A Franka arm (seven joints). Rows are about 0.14 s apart.
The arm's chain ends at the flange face. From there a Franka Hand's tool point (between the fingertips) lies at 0.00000 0.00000 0.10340 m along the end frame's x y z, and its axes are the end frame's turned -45 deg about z.
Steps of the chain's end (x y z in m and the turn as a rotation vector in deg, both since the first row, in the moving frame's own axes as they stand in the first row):
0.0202 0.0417 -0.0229 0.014 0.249 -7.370
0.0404 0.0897 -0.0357 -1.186 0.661 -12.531
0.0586 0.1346 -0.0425 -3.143 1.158 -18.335
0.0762 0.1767 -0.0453 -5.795 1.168 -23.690
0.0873 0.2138 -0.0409 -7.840 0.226 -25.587
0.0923 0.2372 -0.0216 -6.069 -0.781 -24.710
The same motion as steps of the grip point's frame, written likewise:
-0.0148 0.0440 -0.0229 -0.166 0.186 -7.370
-0.0353 0.0944 -0.0357 -1.306 -0.371 -12.531
-0.0554 0.1424 -0.0427 -3.041 -1.404 -18.335
-0.0750 0.1886 -0.0458 -4.924 -3.272 -23.690
-0.0966 0.2250 -0.0419 -5.704 -5.384 -25.587
-0.1095 0.2414 -0.0222 -3.739 -4.844 -24.710

